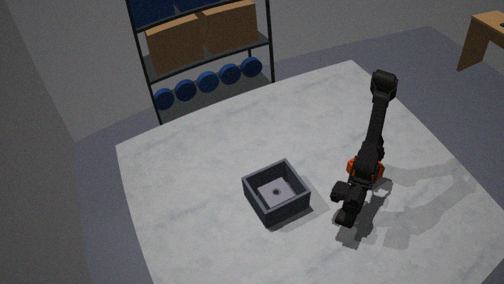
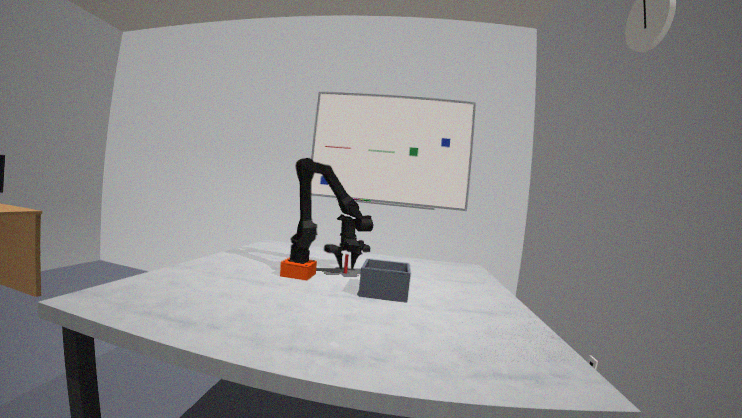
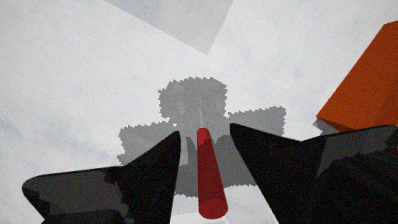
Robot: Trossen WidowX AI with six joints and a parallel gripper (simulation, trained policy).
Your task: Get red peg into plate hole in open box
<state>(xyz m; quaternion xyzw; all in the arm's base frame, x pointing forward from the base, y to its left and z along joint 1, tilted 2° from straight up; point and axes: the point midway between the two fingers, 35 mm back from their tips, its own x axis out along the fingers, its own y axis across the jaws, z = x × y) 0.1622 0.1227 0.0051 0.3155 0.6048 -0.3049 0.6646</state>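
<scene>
My gripper tip is 180 mm to the left of the light grey plate, 180 mm short of it and 20 mm below it. The rest, counted from my gripper tip: red peg 20 mm above, 10 mm to the left, 10 mm behind; dark grey box 180 mm to the right, 180 mm ahead, 10 mm above.
</scene>
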